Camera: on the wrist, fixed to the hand. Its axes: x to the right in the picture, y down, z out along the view.
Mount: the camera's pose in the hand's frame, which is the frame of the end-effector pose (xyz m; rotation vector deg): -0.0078 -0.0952 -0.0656 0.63 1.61 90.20
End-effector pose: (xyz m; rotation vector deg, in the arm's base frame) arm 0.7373 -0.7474 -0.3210 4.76 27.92 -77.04
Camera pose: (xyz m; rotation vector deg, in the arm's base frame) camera 0.6271 -0.7411 -0.3561 22.79 15.90 11.44
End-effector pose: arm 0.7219 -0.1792 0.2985 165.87 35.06 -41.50
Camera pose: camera 0.7055 -0.0827 0.3605 130.96 -85.35 -19.74
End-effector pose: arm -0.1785 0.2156 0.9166 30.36 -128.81 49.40
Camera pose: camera -0.0904 0.1960 0.9892 -83.83 -133.22 84.87
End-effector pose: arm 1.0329 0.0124 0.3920 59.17 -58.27 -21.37
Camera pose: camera 1.1015 0.0048 0.2989 1.26 -84.98 53.25
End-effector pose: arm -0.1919 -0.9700 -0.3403 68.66 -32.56 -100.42
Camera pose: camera -0.1722 -0.9100 -0.4374 23.25 -61.43 -20.96
